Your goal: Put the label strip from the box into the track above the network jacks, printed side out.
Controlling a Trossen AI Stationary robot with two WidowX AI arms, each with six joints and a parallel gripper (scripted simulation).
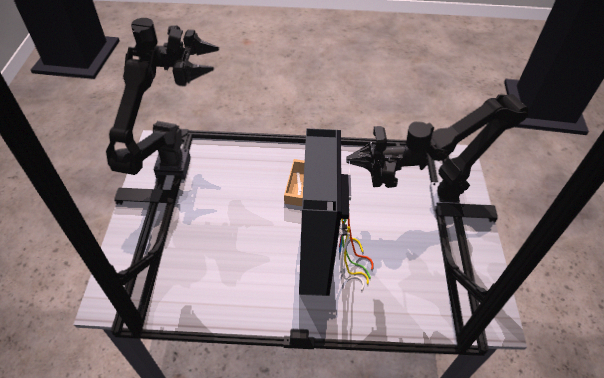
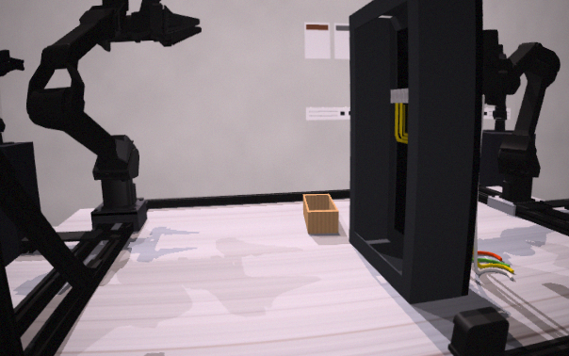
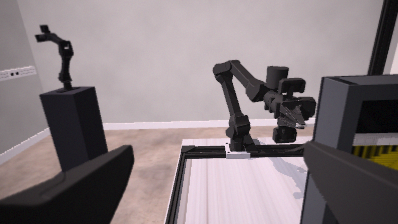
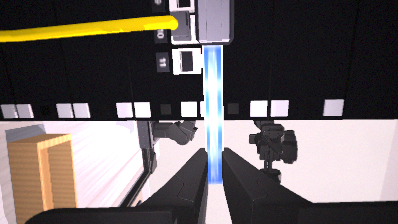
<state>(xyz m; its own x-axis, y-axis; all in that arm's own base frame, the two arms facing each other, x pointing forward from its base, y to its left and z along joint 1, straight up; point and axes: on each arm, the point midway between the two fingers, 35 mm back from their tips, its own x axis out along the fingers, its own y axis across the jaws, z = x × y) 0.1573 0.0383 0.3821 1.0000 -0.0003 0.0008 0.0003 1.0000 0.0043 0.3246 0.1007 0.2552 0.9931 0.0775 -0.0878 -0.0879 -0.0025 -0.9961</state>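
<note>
Now: right hand 3 cm past the pale blue label strip and 2 cm to the right of it. From my right hand the other things lie so: black frame rail 15 cm behind, 9 cm to the left, 12 cm above; then box 11 cm ahead, 18 cm to the left, 27 cm below.
</note>
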